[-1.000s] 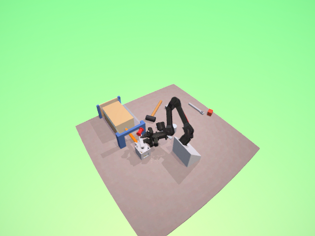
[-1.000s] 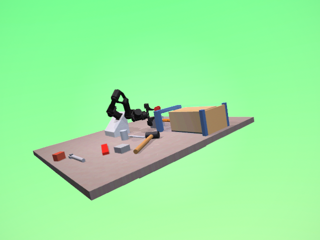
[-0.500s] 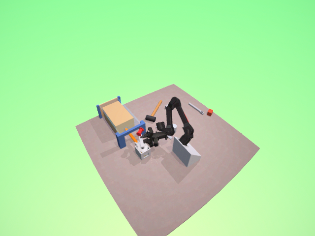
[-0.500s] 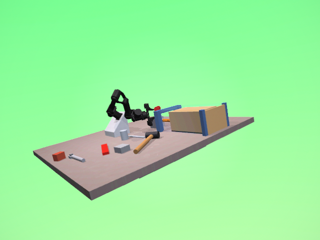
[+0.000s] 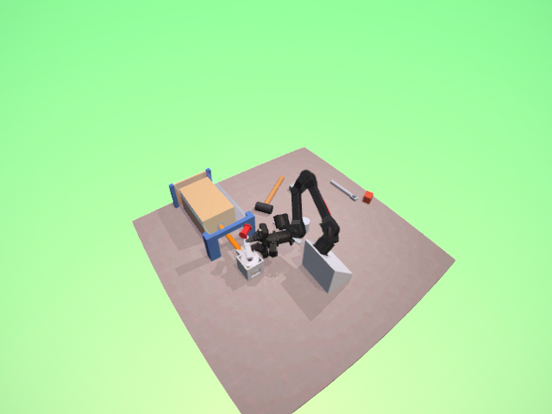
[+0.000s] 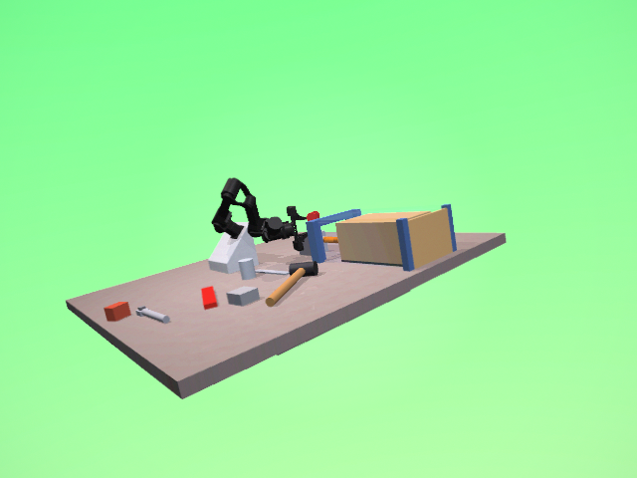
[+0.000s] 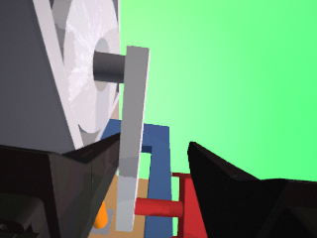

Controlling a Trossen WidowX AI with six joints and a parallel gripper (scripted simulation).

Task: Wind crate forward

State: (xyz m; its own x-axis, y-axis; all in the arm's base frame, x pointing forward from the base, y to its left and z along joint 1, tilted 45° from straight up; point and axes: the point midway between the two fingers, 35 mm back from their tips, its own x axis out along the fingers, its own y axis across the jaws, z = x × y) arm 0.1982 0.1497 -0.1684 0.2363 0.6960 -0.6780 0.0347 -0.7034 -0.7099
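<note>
Right now my gripper tip is 1 cm short of the winch handle, 1 cm to the left of it and 1 cm above it. Round my gripper tip: flat steel bar (7 cm ahead, 27 cm to the right, 13 cm below); white winch (6 cm behind, 10 cm below); red grip (4 cm ahead, 3 cm to the right, 2 cm above).
</note>
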